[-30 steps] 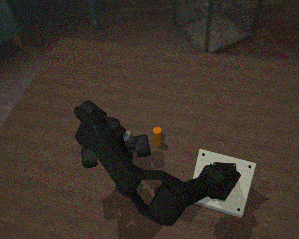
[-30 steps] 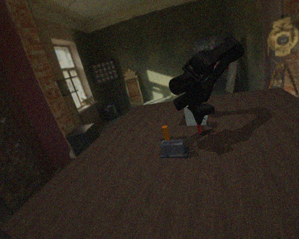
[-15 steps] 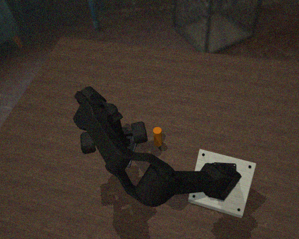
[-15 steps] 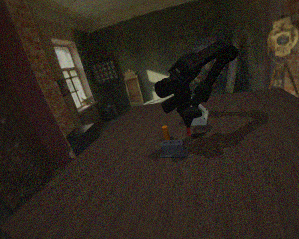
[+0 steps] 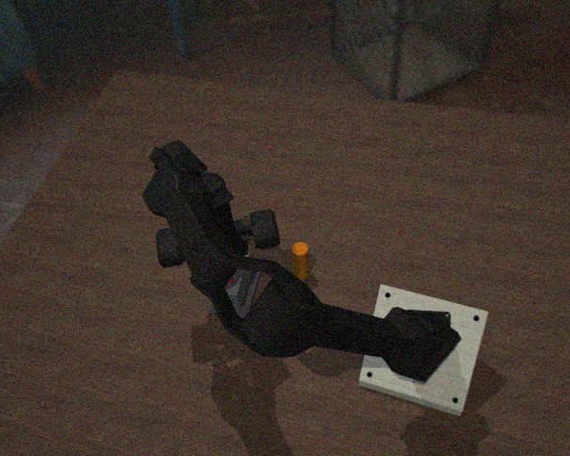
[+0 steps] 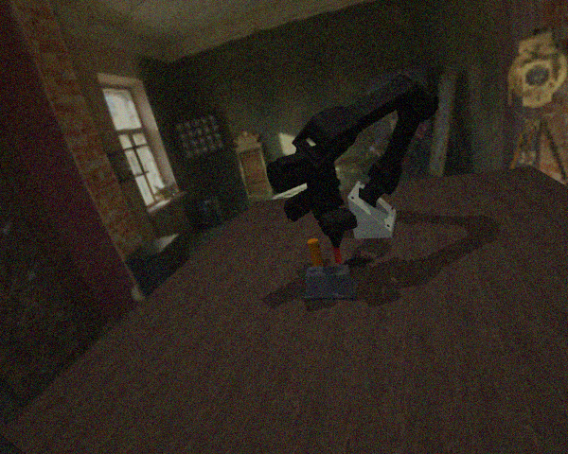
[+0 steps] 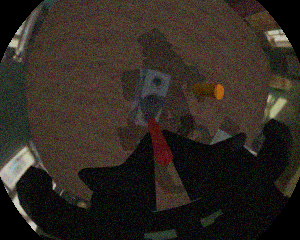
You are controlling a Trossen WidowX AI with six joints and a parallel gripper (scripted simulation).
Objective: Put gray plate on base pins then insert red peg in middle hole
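Now: the gray plate 30 mm to the right of my gripper tip and 70 mm below it. Round my gripper tip: orange cylinder 110 mm behind, 80 mm to the right, 80 mm below; red peg right at my gripper tip.
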